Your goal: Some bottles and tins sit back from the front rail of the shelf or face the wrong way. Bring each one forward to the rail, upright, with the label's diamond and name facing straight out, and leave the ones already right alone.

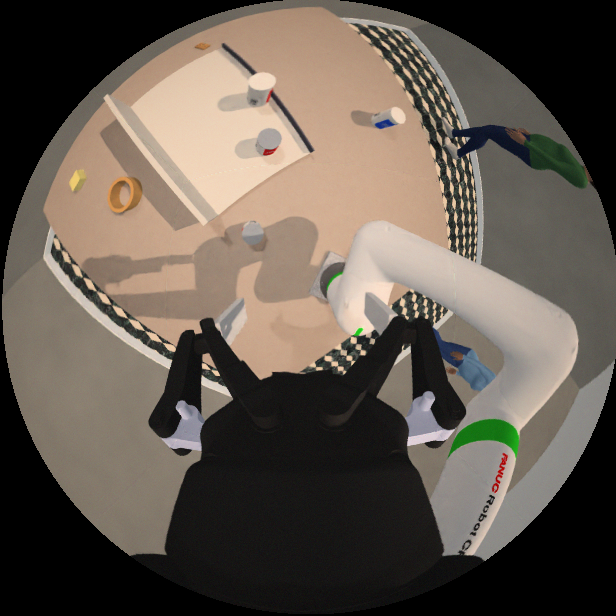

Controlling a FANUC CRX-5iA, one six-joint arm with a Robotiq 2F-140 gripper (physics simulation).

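Observation:
My gripper is open and empty, high above the table, far from every container. On the pale shelf board a white tin with a red label stands at the dark front rail. A grey tin with a red label stands a little back from the rail. A white container with a blue label stands off the shelf on the table beyond the rail. A small grey tin stands on the table off the shelf's end, in the arm's shadow.
A tape ring and a yellow block lie behind the shelf's back wall. A small orange block lies at the shelf's far end. The arm's base sits on the table. Two human figures are on the floor beyond the checkered table edge.

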